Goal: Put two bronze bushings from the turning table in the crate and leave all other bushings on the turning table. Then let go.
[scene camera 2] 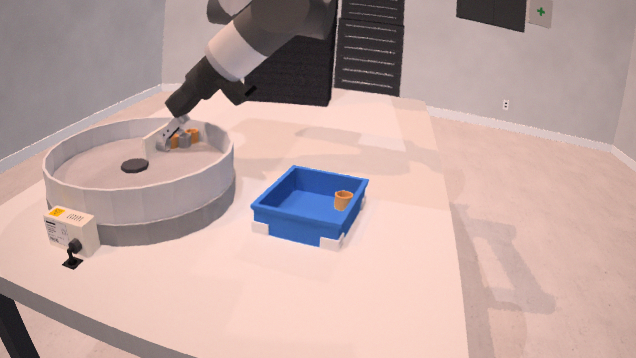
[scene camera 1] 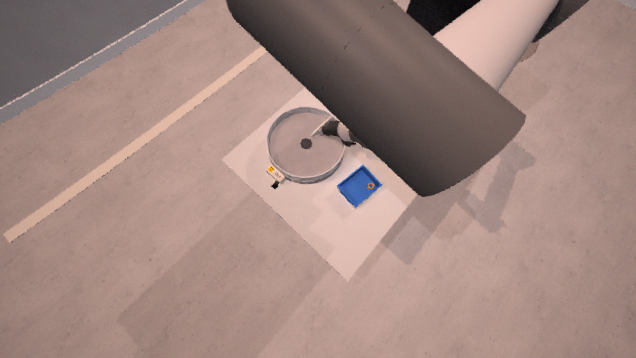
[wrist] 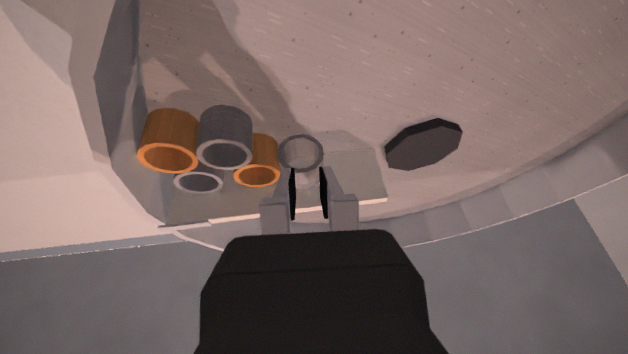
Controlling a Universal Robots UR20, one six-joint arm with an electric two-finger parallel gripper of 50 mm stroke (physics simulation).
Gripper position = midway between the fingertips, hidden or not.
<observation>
In view: the gripper point(scene camera 2: 165, 135).
The gripper also shows in the wrist view point(wrist: 307, 182).
</observation>
